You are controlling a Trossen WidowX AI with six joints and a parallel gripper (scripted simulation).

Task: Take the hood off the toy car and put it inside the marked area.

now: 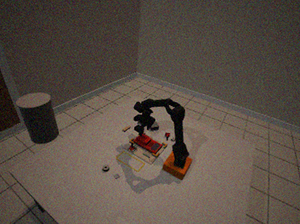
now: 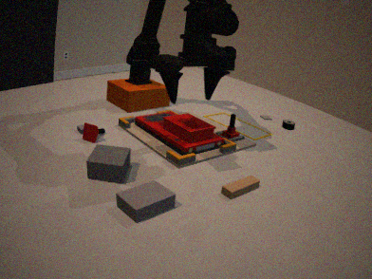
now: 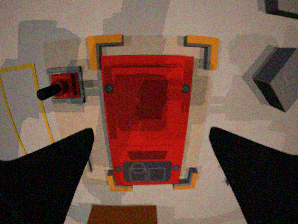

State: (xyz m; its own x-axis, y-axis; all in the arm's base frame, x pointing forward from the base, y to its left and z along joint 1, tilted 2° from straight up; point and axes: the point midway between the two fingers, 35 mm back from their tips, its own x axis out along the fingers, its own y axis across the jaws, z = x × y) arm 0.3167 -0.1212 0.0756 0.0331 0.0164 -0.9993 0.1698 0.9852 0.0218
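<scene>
My gripper tip is now 6 cm above the red hood. Round my gripper tip: black wheel (34 cm to the left, 10 cm ahead, 9 cm below); then tan block (19 cm ahead, 9 cm below, 7 cm to the right).
</scene>
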